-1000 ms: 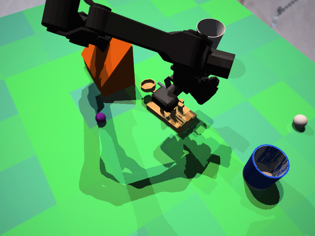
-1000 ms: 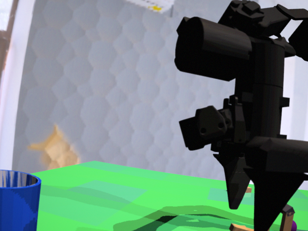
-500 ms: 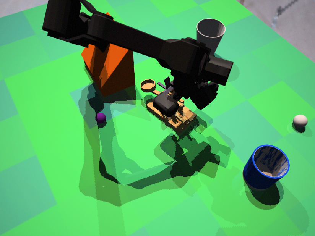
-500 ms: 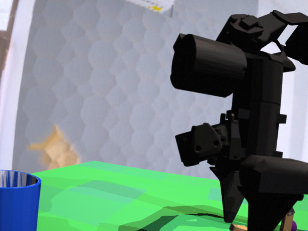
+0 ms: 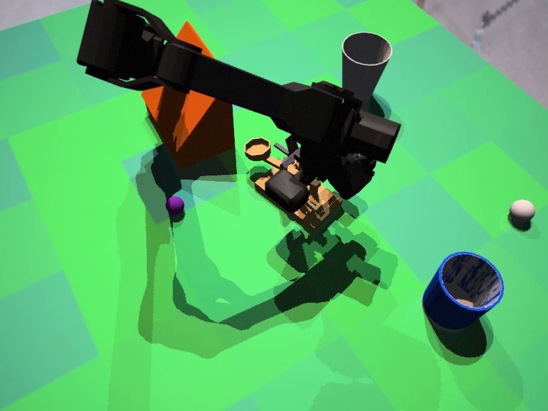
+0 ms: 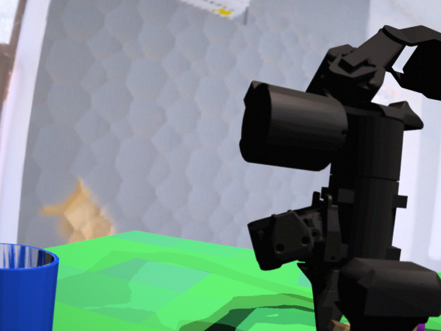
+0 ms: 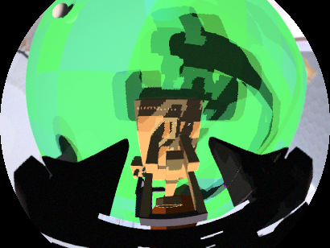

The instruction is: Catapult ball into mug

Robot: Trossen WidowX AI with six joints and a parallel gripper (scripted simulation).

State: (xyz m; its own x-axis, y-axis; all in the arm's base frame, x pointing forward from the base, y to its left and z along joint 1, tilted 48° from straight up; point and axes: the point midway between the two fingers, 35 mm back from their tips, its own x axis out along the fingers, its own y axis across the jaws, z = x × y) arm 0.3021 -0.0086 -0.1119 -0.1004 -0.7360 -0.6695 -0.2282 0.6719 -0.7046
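Now: the purple ball 120 mm behind my gripper tip, 200 mm to the right of it and 20 mm below it. Also, from my gripper tip: wooden catapult 70 mm behind, 10 mm above; then grey cup 170 mm behind, 250 mm to the left, 10 mm below; then blue mug 270 mm ahead, 70 mm to the left, 10 mm below.
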